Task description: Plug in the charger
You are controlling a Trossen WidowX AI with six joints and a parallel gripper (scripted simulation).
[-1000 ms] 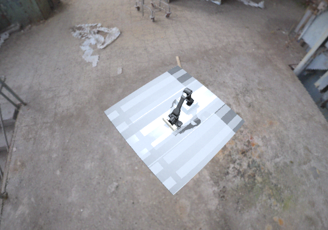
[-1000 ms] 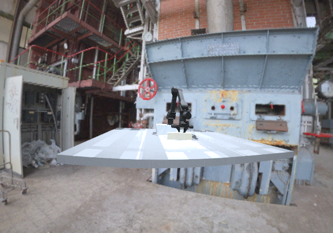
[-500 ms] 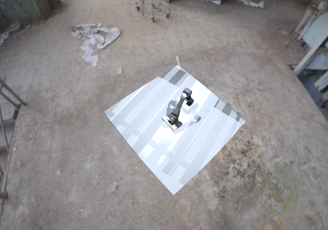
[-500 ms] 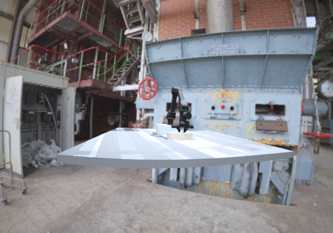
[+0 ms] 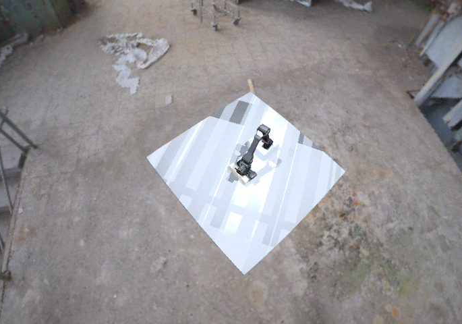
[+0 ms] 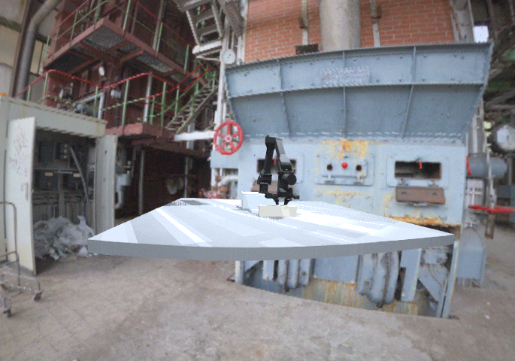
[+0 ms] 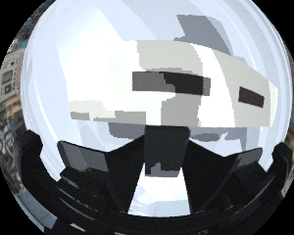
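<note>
Right now my gripper tip is 2 cm short of the black two-prong charger and 1 cm below it.
</note>
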